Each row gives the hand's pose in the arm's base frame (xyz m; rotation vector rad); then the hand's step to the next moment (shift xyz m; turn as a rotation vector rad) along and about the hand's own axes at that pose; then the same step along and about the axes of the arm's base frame.
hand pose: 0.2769 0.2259 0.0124 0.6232 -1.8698 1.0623
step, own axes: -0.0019 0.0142 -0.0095 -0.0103 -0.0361 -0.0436
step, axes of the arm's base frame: -0.0055 0.0154 -0.0052 0.0514 0.0191 0.0174
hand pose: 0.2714 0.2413 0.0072 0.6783 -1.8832 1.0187
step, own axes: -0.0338 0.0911 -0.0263 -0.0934 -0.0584 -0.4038
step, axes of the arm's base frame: -0.0423 0.0715 -0.0568 0.2637 0.3199 0.0578
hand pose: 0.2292 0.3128 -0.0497 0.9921 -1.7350 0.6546
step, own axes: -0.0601 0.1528 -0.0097 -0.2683 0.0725 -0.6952
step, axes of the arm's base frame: -0.1155 0.1061 -0.0496 0.3245 0.6747 0.0026
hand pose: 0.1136 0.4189 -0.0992 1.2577 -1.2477 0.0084
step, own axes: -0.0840 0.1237 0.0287 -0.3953 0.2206 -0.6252
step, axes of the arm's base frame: -0.1285 0.0788 0.0215 0.1355 0.7599 0.0029
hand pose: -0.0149 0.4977 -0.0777 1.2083 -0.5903 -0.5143
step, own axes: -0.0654 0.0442 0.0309 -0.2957 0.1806 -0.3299
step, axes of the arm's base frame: -0.0668 0.0332 0.0403 0.0103 0.4756 0.0504
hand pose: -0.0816 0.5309 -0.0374 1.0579 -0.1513 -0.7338
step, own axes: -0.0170 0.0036 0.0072 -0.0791 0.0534 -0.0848
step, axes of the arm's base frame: -0.0144 0.0061 0.0104 0.0036 0.1261 0.0195
